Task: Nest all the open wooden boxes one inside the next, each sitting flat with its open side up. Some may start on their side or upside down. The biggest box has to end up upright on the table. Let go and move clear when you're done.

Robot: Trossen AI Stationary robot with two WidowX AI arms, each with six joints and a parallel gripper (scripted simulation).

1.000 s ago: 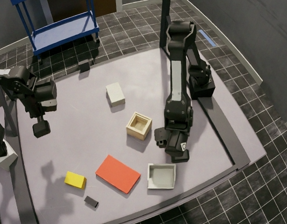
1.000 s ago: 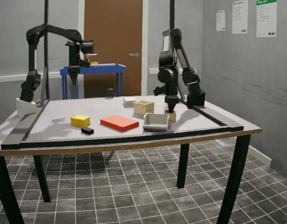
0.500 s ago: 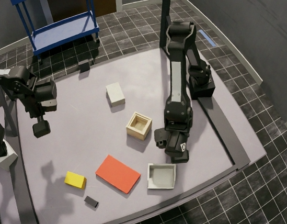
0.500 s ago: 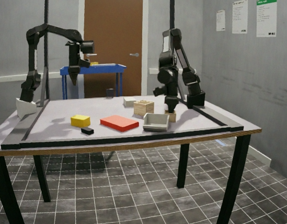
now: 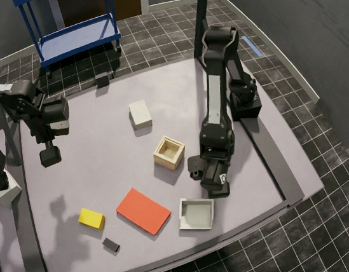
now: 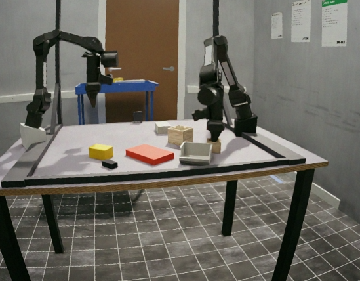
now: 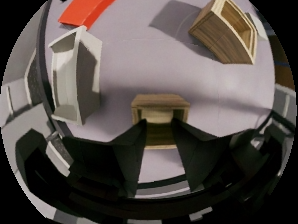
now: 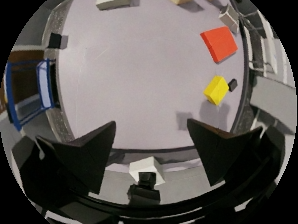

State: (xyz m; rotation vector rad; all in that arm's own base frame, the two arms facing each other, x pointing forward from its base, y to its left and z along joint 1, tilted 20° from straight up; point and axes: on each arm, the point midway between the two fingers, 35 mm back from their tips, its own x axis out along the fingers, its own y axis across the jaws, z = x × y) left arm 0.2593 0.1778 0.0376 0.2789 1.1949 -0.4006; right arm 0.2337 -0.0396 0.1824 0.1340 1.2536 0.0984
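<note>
The pale grey tray is 100 mm to the right of my left hand, 90 mm ahead of it and 30 mm below it. Also, from my left hand: white block: 320 mm behind, 130 mm to the right, 40 mm below; then flat red block: 240 mm to the right, 50 mm below, 20 mm ahead; then small wooden box: 50 mm below.
</note>
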